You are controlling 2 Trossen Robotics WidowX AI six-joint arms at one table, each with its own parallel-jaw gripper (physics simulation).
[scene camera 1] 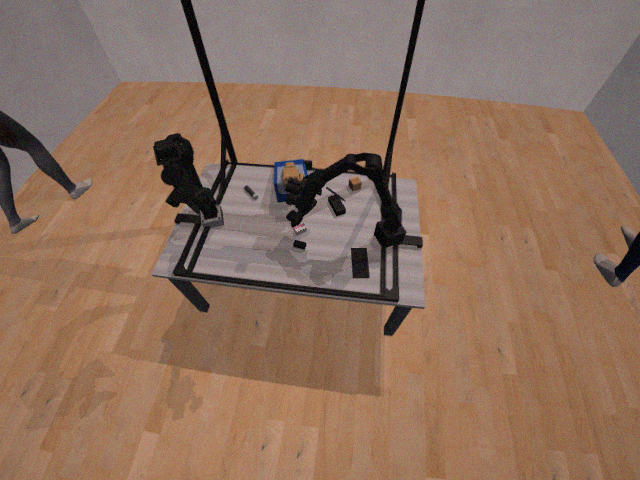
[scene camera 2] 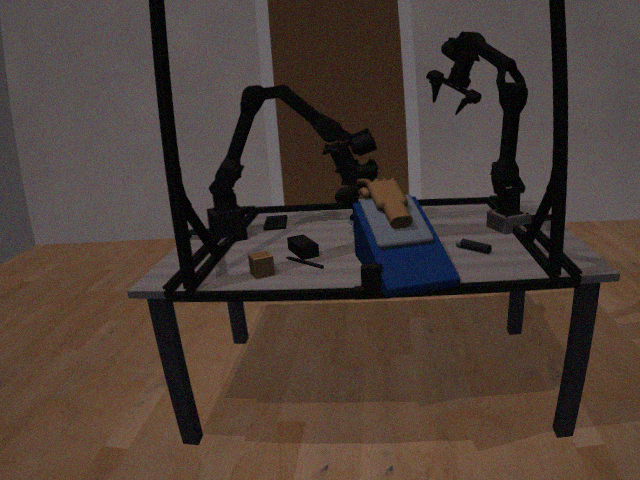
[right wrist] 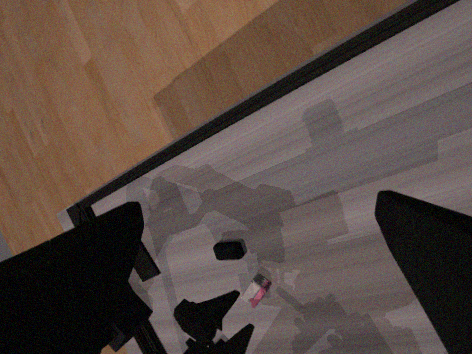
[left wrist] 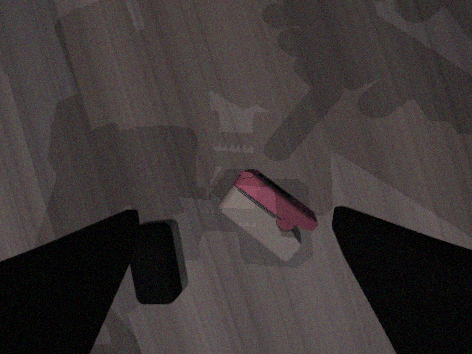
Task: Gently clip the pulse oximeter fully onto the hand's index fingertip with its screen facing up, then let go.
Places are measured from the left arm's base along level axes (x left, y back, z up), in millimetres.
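Pixels of known places: left gripper, between the fingertips: (right wrist: 245,308) (left wrist: 237,218); right gripper, between the fingertips: (scene camera 1: 204,214) (scene camera 2: 444,108) (right wrist: 259,208); left arm's base, origin of its link: (scene camera 1: 391,227) (scene camera 2: 225,209); right arm's base, origin of its link: (scene camera 2: 508,212).
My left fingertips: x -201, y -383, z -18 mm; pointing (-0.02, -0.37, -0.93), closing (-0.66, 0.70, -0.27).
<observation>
For each thing: its middle in the pictures, then the offset to it from my left fingertips.
- pulse oximeter, middle of its body: (left wrist: 268,210) (right wrist: 256,290) (scene camera 1: 300,229) dz -61, dx +2, dy +11 mm
- small black block, middle of its body: (left wrist: 158,260) (right wrist: 230,249) (scene camera 1: 299,245) dz -61, dx +88, dy -21 mm
- dark flat pad, middle of its body: (right wrist: 135,251) (scene camera 2: 275,222) (scene camera 1: 360,262) dz -73, dx +269, dy +201 mm
- black box, middle of its body: (scene camera 2: 302,246) (scene camera 1: 336,205) dz -59, dx -71, dy +235 mm
- pen, middle of its body: (scene camera 2: 303,261) dz -72, dx -150, dy +266 mm
- wooden cube, middle of its body: (scene camera 2: 261,264) (scene camera 1: 355,183) dz -52, dx -166, dy +381 mm
- dark cylinder, middle of its body: (scene camera 2: 473,245) (scene camera 1: 251,192) dz -64, dx -328, dy -152 mm
The pulse oximeter (scene camera 1: 299,228) (left wrist: 255,220) (right wrist: 257,290), a small clip with one white-grey half and one pink half, lies on the table with its halves side by side; its screen cannot be made out. My left gripper (left wrist: 237,218) (right wrist: 245,308) is open and empty above it, with the oximeter showing between and beyond its fingertips in the left wrist view. The tan hand (scene camera 1: 291,171) (scene camera 2: 390,196) rests on the sloped blue stand (scene camera 2: 413,268); its fingers are partly hidden by my left arm in scene camera 1. My right gripper (scene camera 2: 445,107) (right wrist: 259,208) is open and empty, high above the table.
A small black block (scene camera 1: 299,244) (left wrist: 157,262) (right wrist: 229,250) lies near the oximeter. A dark flat pad (scene camera 1: 360,262) (scene camera 2: 275,222), black box (scene camera 1: 336,205) (scene camera 2: 303,246), pen (scene camera 2: 305,262), wooden cube (scene camera 1: 355,183) (scene camera 2: 261,264) and dark cylinder (scene camera 1: 250,192) (scene camera 2: 474,245) also lie on the table.
</observation>
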